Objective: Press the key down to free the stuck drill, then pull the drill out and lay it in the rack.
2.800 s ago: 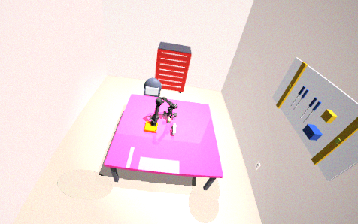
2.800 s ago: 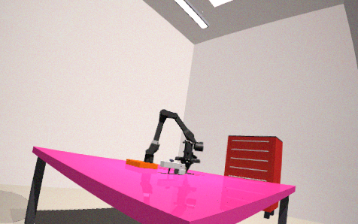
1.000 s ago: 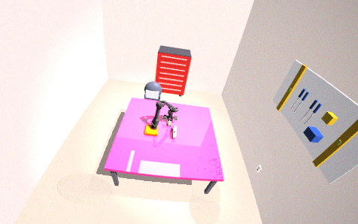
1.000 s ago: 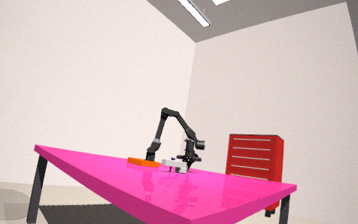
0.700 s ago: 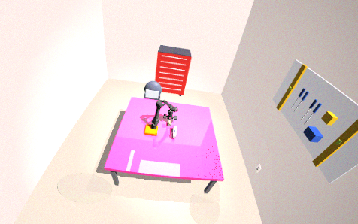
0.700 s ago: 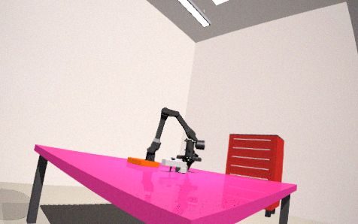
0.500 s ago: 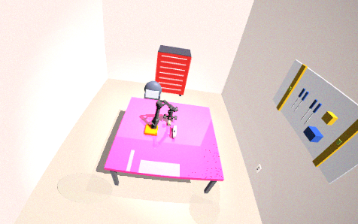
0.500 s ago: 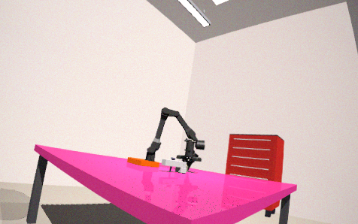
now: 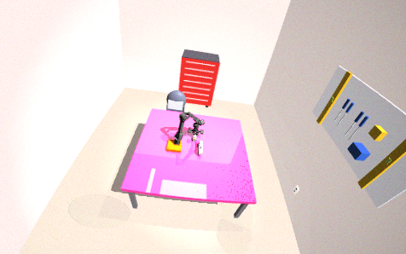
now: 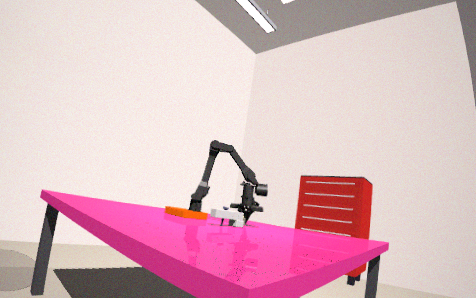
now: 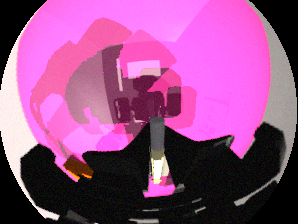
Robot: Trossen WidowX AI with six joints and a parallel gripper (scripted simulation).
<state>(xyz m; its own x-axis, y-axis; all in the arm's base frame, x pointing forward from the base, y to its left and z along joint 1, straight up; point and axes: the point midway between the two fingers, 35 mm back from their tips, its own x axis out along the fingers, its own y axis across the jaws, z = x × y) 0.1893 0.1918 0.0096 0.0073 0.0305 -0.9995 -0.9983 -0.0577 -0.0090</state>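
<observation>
The grey drill is 4 cm to the right of my gripper tip and 3 cm above it. Round my gripper tip: blue piece (9 cm ahead, 24 cm to the right, 4 cm above).
</observation>
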